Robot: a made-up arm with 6 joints. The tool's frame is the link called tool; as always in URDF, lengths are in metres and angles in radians.
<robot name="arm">
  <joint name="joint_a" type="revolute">
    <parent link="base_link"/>
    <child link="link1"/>
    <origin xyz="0 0 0.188" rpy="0 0 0"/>
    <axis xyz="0 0 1"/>
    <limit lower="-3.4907" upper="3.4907"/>
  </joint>
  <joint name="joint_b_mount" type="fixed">
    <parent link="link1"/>
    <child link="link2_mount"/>
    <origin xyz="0 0 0" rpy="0 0 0"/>
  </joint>
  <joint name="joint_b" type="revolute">
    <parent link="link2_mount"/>
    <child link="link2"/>
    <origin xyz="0 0 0" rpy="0 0 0"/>
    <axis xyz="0 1 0"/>
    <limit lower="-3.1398" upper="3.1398"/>
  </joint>
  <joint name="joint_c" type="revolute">
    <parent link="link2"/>
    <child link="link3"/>
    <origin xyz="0 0 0.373" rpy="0 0 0"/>
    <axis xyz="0 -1 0"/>
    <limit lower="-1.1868" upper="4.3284"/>
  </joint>
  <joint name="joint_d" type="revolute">
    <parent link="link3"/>
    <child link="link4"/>
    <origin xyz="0 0 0" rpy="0 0 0"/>
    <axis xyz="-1 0 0"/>
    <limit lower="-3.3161" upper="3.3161"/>
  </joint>
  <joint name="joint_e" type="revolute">
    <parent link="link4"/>
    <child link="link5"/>
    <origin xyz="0.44 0 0" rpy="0 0 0"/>
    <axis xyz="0 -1 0"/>
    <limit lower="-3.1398" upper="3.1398"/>
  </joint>
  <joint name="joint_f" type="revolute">
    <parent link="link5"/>
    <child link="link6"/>
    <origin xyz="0 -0.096 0" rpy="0 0 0"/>
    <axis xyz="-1 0 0"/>
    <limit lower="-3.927" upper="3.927"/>
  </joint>
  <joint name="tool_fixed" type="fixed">
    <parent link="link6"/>
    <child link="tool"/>
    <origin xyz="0 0 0" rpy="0 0 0"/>
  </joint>
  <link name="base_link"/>
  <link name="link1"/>
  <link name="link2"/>
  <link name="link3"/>
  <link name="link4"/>
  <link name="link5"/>
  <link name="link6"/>
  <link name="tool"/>
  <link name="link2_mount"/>
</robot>
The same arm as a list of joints. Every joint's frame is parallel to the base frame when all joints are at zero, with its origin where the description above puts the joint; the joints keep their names.
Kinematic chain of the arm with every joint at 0, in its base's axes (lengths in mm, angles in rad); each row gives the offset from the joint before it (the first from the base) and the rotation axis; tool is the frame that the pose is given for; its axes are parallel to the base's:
joint_a: xyz 0 0 188 axis +z
joint_b: xyz 0 0 0 axis +y
joint_c: xyz 0 0 373 axis -y
joint_d: xyz 0 0 0 axis -x
joint_e: xyz 440 0 0 axis -y
joint_f: xyz 0 -96 0 axis -x
tool: xyz 0 0 0
Joint limits (rad, base to tool): -3.4907..3.4907 -3.1398..3.1398 -1.1868..4.3284 -3.3161..3.3161 -3.1398..3.1398 -3.927..3.927

